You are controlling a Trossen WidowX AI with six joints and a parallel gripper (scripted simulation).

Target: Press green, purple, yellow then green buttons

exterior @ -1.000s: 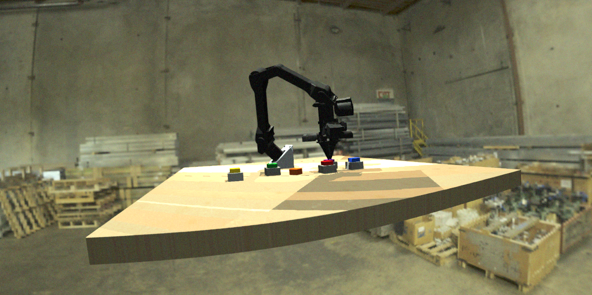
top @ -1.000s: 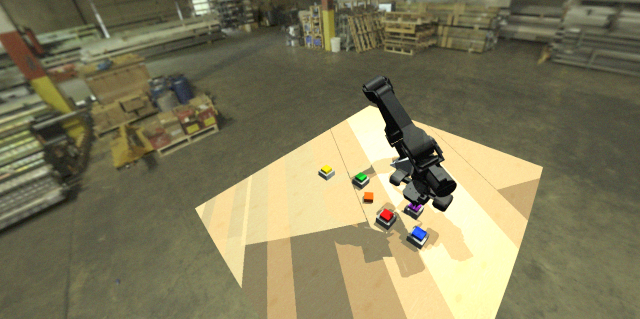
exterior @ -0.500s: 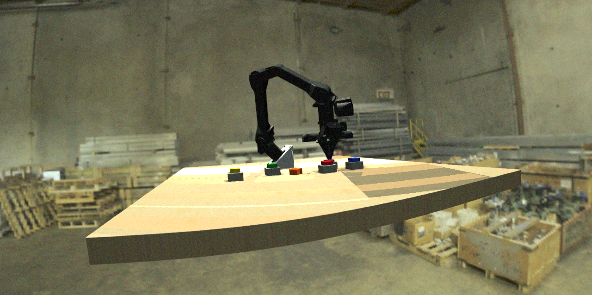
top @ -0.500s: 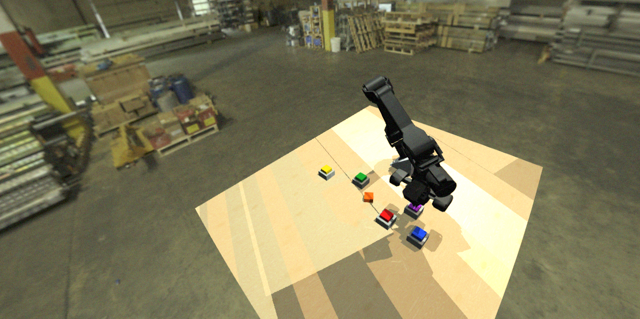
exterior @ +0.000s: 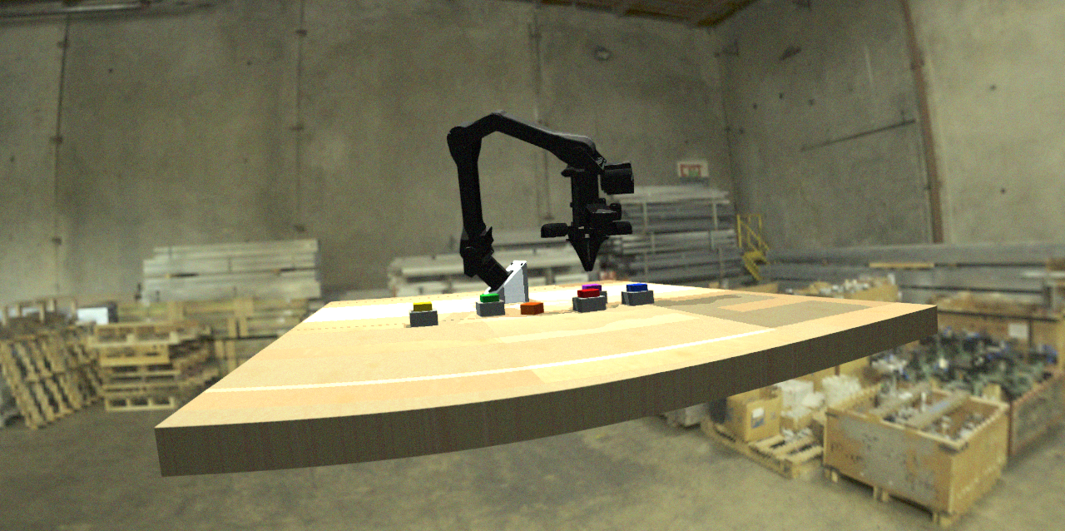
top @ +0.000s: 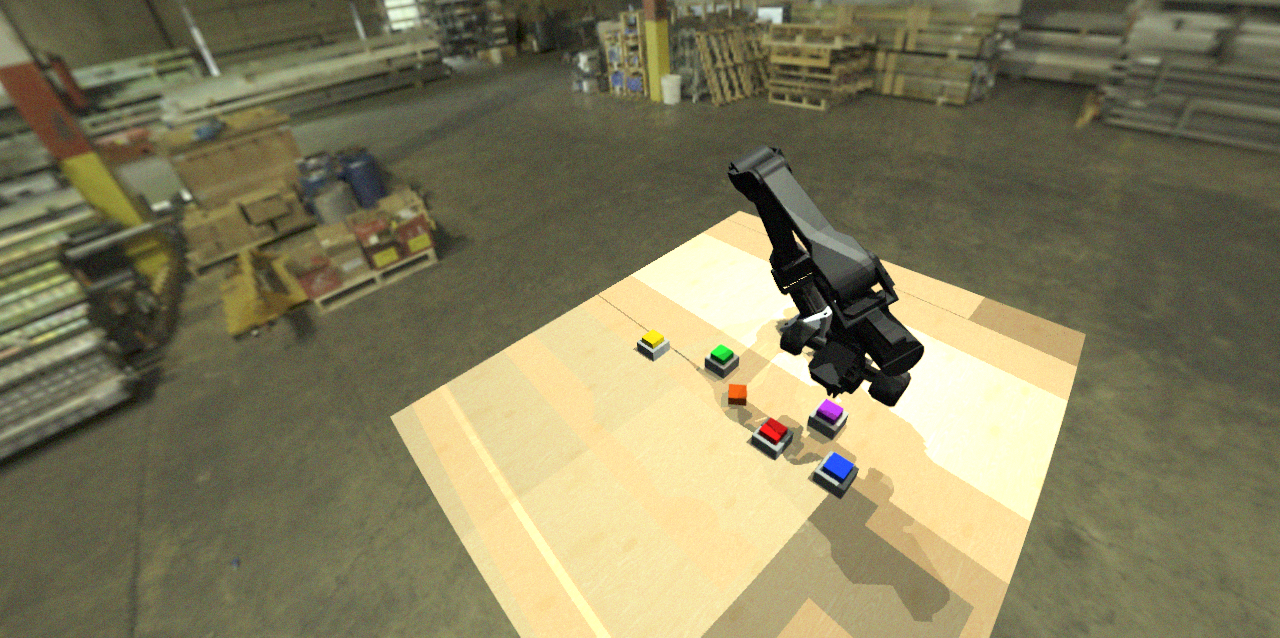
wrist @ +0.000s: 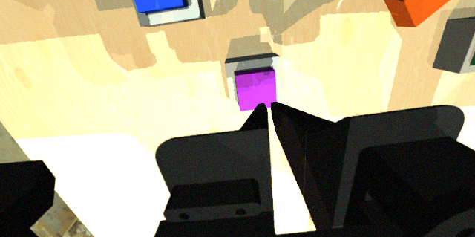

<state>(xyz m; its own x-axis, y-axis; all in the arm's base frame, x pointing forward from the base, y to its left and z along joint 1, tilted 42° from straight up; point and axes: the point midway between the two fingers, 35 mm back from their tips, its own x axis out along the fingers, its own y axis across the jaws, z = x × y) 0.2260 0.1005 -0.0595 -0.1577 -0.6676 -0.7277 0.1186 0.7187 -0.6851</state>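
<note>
Now: the purple button 40 mm below my gripper tip. Also, from my gripper tip: orange block (40 mm ahead, 150 mm to the right, 60 mm below); red button (90 mm ahead, 60 mm to the right, 40 mm below); blue button (100 mm ahead, 50 mm to the left, 40 mm below).
</note>
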